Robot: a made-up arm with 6 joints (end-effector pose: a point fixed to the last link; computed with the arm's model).
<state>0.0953 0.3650 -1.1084 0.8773 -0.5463 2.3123</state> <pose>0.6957 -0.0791 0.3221 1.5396 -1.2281 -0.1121</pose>
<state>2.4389 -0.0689 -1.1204 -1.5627 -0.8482 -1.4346</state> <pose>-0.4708 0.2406 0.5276 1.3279 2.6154 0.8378</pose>
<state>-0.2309 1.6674 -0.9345 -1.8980 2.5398 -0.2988</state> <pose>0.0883 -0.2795 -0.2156 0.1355 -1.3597 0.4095</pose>
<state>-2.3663 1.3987 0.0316 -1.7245 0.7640 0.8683</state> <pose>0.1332 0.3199 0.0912 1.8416 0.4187 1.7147</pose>
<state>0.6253 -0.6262 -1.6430 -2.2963 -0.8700 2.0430</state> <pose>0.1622 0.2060 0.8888 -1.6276 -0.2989 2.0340</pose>
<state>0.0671 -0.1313 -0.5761 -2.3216 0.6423 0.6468</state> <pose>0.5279 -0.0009 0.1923 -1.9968 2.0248 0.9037</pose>
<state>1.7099 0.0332 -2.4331 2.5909 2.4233 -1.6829</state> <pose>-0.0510 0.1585 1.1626 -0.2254 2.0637 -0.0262</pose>
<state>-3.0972 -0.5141 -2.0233 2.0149 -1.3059 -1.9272</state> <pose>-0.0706 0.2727 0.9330 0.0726 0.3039 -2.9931</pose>
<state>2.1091 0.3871 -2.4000 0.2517 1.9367 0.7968</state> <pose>-0.3220 0.6260 0.7275 0.6856 -1.6018 -2.2227</pose>
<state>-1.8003 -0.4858 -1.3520 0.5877 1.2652 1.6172</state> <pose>-0.1296 -0.4441 0.7611 1.0985 -1.0568 -0.6225</pose>
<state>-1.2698 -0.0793 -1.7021 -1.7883 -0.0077 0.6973</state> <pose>0.2003 -0.5452 0.8471 -0.9402 1.6908 -0.1184</pose>
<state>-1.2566 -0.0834 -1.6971 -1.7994 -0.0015 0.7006</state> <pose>0.2068 -0.5426 0.8458 -0.9479 1.6937 -0.1140</pose>
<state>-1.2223 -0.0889 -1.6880 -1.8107 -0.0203 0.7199</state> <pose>0.2272 -0.5314 0.8415 -0.9857 1.6650 -0.0711</pose>
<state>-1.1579 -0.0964 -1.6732 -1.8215 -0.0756 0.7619</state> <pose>0.2658 -0.5061 0.8327 -1.0620 1.5888 0.0294</pose>
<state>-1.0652 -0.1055 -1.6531 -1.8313 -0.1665 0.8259</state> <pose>0.3172 -0.4633 0.8198 -1.1635 1.4637 0.1893</pose>
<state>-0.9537 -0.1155 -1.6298 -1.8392 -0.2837 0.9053</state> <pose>0.3700 -0.4042 0.8042 -1.2664 1.3010 0.3961</pose>
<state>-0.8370 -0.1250 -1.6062 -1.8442 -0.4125 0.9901</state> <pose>0.4131 -0.3359 0.7884 -1.3488 1.1221 0.6262</pose>
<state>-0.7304 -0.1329 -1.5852 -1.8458 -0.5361 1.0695</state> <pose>0.4407 -0.2699 0.7744 -1.4001 0.9527 0.8483</pose>
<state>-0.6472 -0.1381 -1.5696 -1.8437 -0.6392 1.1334</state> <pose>0.4540 -0.2171 0.7643 -1.4234 0.8150 1.0318</pose>
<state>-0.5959 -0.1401 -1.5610 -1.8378 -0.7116 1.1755</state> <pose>0.4580 -0.1839 0.7586 -1.4290 0.7215 1.1551</pose>
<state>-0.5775 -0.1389 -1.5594 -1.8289 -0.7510 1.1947</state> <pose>0.4577 -0.1707 0.7571 -1.4269 0.6732 1.2127</pose>
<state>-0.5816 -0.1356 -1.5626 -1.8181 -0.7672 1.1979</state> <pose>0.4557 -0.1708 0.7582 -1.4229 0.6558 1.2241</pose>
